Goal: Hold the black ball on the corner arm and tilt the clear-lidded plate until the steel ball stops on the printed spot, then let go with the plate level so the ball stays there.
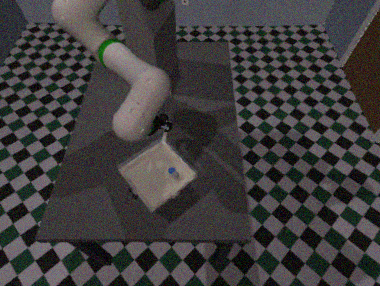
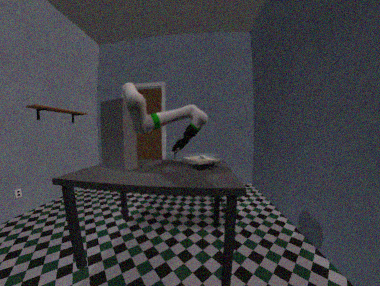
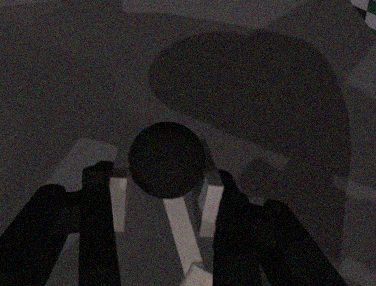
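Note:
My gripper [image 1: 163,125] [image 2: 175,149] [image 3: 162,152] is shut on the black ball [image 3: 167,159], with a finger pad on either side of it. The pale corner arm [image 1: 165,137] [image 3: 183,232] runs from the ball to the plate's back corner. The clear-lidded plate [image 1: 149,192] [image 2: 196,160] is a pale square, standing a little above the table; its exact tilt is hard to tell. The blue printed spot [image 1: 171,170] lies right of the plate's middle. The steel ball [image 1: 176,175], small, grey and blurred, is close beside the spot, toward the right corner.
The plate stands over a dark grey table [image 1: 85,215] [image 2: 150,182]. Dark support parts [image 1: 133,193] show by the plate's left edge. The arm's grey pedestal [image 1: 145,35] [image 2: 130,145] rises at the back. A wall shelf [image 2: 55,109] is far left.

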